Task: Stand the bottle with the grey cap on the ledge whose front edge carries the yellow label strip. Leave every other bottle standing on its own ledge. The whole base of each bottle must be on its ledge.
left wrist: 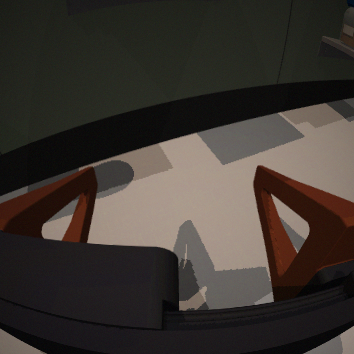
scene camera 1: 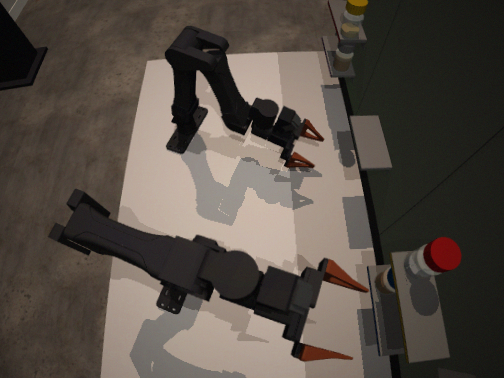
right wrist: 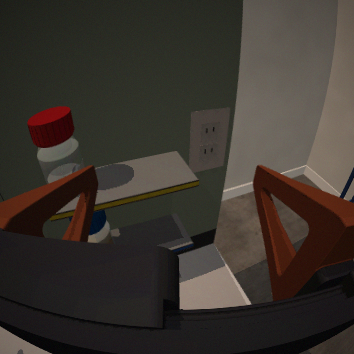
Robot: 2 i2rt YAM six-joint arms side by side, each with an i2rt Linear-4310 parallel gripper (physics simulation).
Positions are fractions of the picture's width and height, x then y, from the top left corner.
Observation:
In view: the left gripper (scene camera 1: 0.63, 0.41), the right gripper (scene camera 1: 0.72, 0.86), a red-capped bottle (scene camera 1: 0.88, 0.68) and a blue-strip ledge (scene camera 1: 0.77, 0.90).
The red-capped bottle is seen too in the right wrist view (right wrist: 0.17, 0.43). The left gripper shows as well in the left wrist view (left wrist: 0.49, 0.49). The right gripper is seen too in the right wrist view (right wrist: 0.50, 0.49). The left wrist view does not show the red-capped bottle: it is out of frame.

